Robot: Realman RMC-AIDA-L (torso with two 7-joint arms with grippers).
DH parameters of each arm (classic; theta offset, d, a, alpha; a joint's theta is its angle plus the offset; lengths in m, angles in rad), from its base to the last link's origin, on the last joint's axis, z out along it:
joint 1: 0 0.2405 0 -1.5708
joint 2: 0 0 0 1.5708
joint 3: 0 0.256 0 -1.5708
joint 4: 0 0 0 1.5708
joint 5: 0 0.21 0 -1.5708
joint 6: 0 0 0 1.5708
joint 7: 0 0.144 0 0
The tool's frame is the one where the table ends.
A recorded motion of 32 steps. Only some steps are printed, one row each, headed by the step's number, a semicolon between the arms.
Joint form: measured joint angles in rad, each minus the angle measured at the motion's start. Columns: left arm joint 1, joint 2, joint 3, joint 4, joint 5, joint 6, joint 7; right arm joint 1, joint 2, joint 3, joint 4, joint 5, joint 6, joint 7.
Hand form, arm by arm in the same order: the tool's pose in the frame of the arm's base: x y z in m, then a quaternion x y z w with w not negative. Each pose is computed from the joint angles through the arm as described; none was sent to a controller.
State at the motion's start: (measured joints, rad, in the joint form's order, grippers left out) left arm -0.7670 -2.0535 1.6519 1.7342 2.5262 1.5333 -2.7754; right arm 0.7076 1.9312 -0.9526 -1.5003 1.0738 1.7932 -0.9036
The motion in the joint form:
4: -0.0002 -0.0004 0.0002 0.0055 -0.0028 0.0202 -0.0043; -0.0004 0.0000 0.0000 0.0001 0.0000 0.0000 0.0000
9: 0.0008 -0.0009 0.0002 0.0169 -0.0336 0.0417 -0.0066; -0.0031 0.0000 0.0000 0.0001 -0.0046 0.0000 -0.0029
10: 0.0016 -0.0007 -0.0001 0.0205 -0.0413 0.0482 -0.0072; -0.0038 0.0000 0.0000 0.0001 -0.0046 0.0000 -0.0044
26: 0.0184 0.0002 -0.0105 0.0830 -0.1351 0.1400 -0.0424; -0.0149 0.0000 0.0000 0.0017 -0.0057 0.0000 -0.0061
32: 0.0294 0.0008 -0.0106 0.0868 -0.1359 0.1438 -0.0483; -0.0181 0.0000 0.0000 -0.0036 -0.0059 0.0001 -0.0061
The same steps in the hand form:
4: -0.0263 0.3332 -0.0057 -0.96549 -0.12239 0.09736 0.20825; 0.1004 0.3654 0.1219 -0.97684 0.14249 0.07037 0.14330
9: -0.0244 0.3271 -0.0066 -0.96903 -0.12250 0.09600 0.19171; 0.1020 0.3654 0.1220 -0.97670 0.14324 0.06812 0.14456
10: -0.0242 0.3255 -0.0066 -0.96982 -0.12266 0.09603 0.18759; 0.1022 0.3653 0.1220 -0.97676 0.14285 0.06796 0.14464
26: -0.0217 0.3033 -0.0031 -0.97650 -0.13457 0.09426 0.13949; 0.1066 0.3643 0.1218 -0.97600 0.14830 0.06664 0.14487
32: -0.0248 0.3024 -0.0026 -0.97548 -0.14163 0.09529 0.13892; 0.1070 0.3637 0.1223 -0.97588 0.14772 0.06614 0.14647

